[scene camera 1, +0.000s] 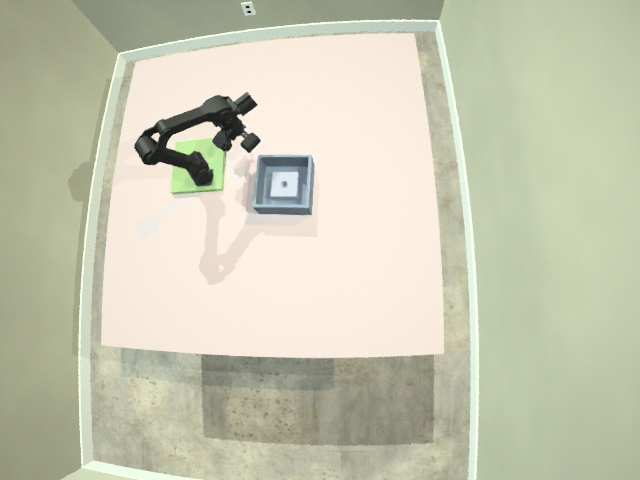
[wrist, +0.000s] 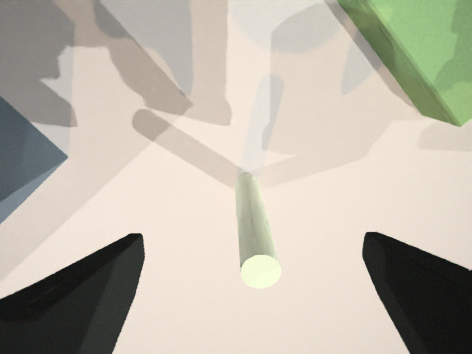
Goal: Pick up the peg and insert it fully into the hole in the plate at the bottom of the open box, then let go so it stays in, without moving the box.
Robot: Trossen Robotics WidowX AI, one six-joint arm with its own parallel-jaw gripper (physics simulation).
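Places are measured from the arm's base along level axes (x back, y left, z down), in centimetres.
Where they show: gripper, between the fingertips: [scene camera 1: 244, 139] [wrist: 254, 244]; arm's base, origin of its link: [scene camera 1: 204, 177].
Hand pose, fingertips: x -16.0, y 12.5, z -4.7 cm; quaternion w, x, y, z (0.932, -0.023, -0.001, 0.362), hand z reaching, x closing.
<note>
Each offset is from my fingertips to the top centre of the thing. "*": to the spot under its first point. Level surfaces: height alone.
The pale green round peg {dx -0.3, dy +0.6, dz -0.8 cm} [wrist: 255, 225] stands upright on the pink table top in the wrist view, its round top end towards the camera. I cannot make it out in the scene view. My gripper [scene camera 1: 236, 143] [wrist: 254, 244] is open and empty above the table, to the upper left of the box. In the wrist view the peg shows between the two wide-apart fingers, touching neither. The blue-grey open box {dx -15.7, dy -17.1, dz -2.6 cm} [scene camera 1: 309, 184] [wrist: 25, 155] stands to the right of the arm. A white plate {dx -15.7, dy -17.1, dz +1.1 cm} [scene camera 1: 277, 191] with a dark hole {* dx -15.3, dy -16.2, dz +3.3 cm} [scene camera 1: 284, 183] lies at its bottom.
The arm's base stands on a light green square slab [scene camera 1: 217, 167] [wrist: 425, 50] left of the box. The box corner is at the left edge of the wrist view, the slab corner at the upper right. Arm shadows fall across the pink table top {dz +7.2 cm} [scene camera 1: 361, 284].
</note>
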